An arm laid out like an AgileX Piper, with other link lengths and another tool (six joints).
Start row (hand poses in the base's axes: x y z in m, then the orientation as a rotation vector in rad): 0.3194, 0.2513, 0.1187, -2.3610, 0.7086, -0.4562
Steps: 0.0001, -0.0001, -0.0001, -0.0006, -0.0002, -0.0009; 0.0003, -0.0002, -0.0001, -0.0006, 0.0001, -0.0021; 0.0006, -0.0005, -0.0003, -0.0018, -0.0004, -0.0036; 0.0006, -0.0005, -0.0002, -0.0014, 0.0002, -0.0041; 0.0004, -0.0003, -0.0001, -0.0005, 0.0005, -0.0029; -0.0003, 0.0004, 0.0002, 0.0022, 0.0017, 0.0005; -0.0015, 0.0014, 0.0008, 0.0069, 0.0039, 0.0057; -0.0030, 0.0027, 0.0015, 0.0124, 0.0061, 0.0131; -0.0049, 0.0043, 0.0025, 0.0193, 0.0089, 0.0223; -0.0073, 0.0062, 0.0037, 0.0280, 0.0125, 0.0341; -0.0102, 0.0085, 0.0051, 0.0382, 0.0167, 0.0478; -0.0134, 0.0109, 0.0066, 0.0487, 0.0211, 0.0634
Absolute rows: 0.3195, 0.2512, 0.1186, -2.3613, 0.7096, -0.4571; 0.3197, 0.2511, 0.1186, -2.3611, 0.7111, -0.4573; 0.3200, 0.2508, 0.1184, -2.3616, 0.7126, -0.4590; 0.3200, 0.2508, 0.1185, -2.3613, 0.7136, -0.4584; 0.3198, 0.2510, 0.1186, -2.3609, 0.7123, -0.4571; 0.3191, 0.2517, 0.1189, -2.3597, 0.7089, -0.4530; 0.3179, 0.2527, 0.1195, -2.3575, 0.7040, -0.4461; 0.3164, 0.2540, 0.1202, -2.3550, 0.6964, -0.4379; 0.3145, 0.2556, 0.1212, -2.3519, 0.6871, -0.4277; 0.3121, 0.2575, 0.1224, -2.3479, 0.6751, -0.4146; 0.3092, 0.2598, 0.1238, -2.3431, 0.6613, -0.3993; 0.3060, 0.2622, 0.1253, -2.3384, 0.6453, -0.3830
